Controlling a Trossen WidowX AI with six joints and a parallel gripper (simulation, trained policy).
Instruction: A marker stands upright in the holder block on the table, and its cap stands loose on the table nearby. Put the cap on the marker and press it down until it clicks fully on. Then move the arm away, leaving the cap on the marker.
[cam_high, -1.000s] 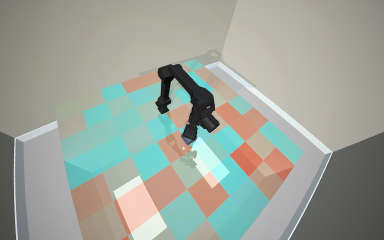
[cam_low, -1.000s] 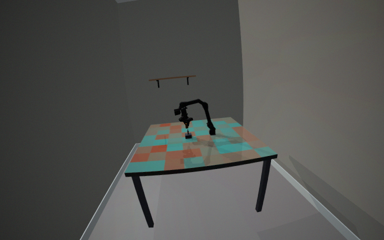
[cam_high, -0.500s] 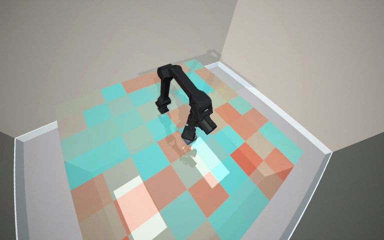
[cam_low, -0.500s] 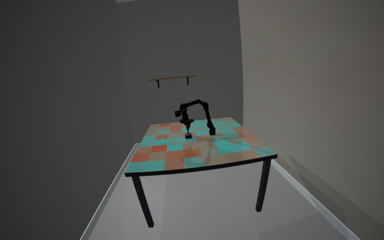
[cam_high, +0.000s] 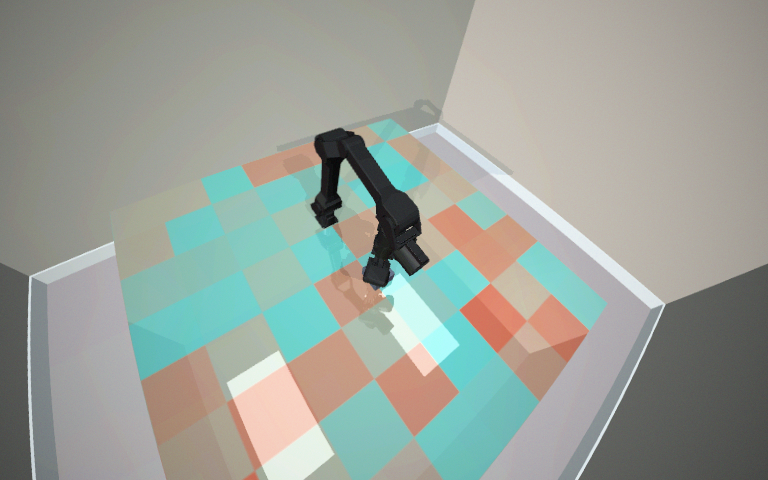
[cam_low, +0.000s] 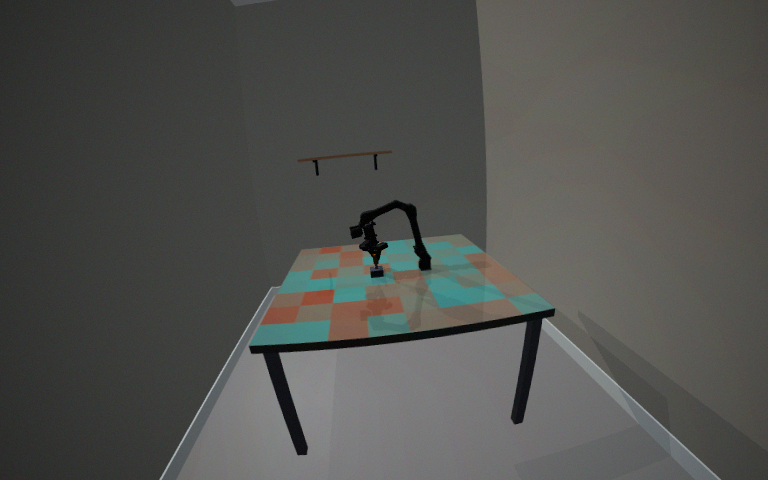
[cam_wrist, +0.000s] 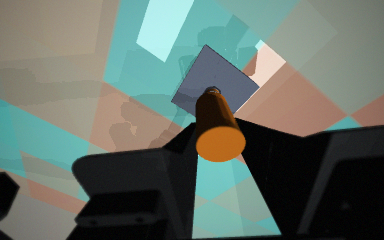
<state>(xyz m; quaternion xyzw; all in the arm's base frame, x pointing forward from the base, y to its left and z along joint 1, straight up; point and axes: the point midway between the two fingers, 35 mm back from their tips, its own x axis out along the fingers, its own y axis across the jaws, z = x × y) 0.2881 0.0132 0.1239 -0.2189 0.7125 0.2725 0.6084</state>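
Now: gripper tip 1 cm short of the grey marker, 1 cm to the right of it and 2 cm above it. Round my gripper tip: dark holder block 1 cm ahead, 1 cm to the left, 7 cm below; orange cap 1 cm ahead, 1 cm above.
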